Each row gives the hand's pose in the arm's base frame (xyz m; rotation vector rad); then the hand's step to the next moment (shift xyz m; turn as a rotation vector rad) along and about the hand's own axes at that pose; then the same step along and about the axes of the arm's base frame.
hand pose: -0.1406 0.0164 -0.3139 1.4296 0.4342 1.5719
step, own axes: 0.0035 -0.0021 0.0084 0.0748 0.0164 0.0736
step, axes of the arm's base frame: 0.0089 0.0012 0.0026 0.0694 0.0286 0.0751
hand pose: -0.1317 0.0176 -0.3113 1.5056 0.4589 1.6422
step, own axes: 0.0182 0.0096 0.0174 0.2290 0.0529 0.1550
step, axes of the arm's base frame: 0.0146 0.0038 0.0224 0.1454 0.1047 0.2172
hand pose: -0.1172 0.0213 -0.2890 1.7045 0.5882 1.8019
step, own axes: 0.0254 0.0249 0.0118 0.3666 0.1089 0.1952
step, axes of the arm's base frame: 0.0086 -0.0019 0.0364 0.1775 0.1538 0.3594
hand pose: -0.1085 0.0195 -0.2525 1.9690 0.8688 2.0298
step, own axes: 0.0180 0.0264 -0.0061 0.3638 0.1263 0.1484
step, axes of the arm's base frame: -0.0008 -0.0139 0.0294 0.1374 0.1252 0.3684
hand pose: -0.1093 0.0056 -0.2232 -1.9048 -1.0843 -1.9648
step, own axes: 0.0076 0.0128 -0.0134 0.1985 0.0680 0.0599
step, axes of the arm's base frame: -0.0039 -0.0148 0.0130 0.0579 0.0560 0.2028
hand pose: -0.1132 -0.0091 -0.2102 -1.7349 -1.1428 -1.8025
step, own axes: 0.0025 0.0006 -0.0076 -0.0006 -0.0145 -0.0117
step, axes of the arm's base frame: -0.0048 -0.0055 0.0033 -0.0183 -0.0005 -0.0035
